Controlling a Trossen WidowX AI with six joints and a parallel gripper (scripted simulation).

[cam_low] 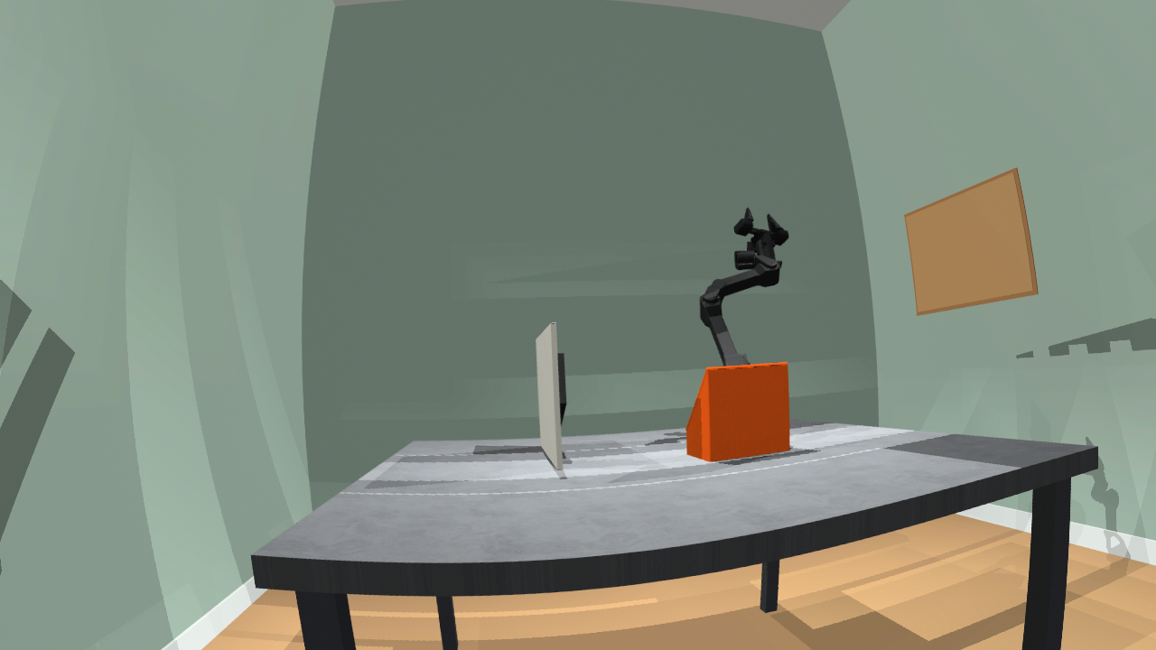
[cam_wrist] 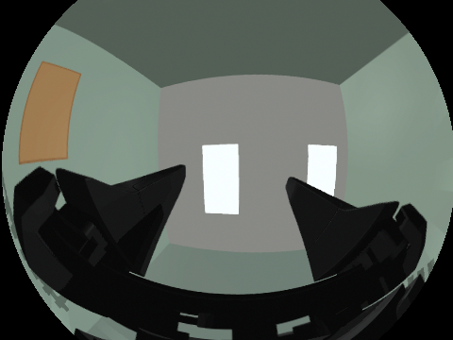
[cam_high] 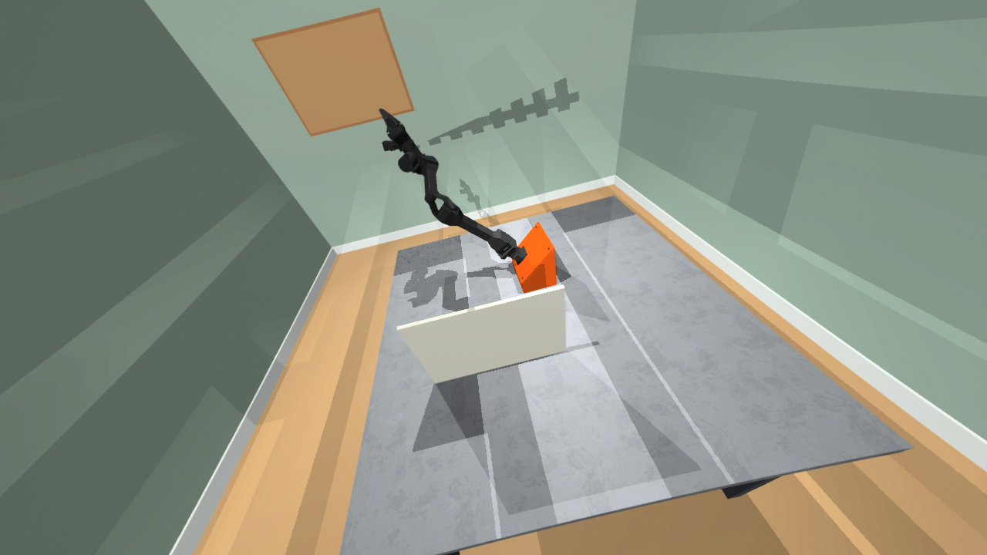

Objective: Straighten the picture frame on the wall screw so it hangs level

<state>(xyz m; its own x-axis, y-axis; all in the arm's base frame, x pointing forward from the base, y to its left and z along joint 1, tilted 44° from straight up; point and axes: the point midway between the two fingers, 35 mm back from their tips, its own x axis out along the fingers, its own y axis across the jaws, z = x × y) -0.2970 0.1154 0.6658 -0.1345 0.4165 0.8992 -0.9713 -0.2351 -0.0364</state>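
My gripper tip is 700 mm short of the picture frame, 540 mm above it and 220 mm to the right of it. The rest, counted from my gripper tip: wall panel: 710 mm ahead, 540 mm below, 210 mm to the left.
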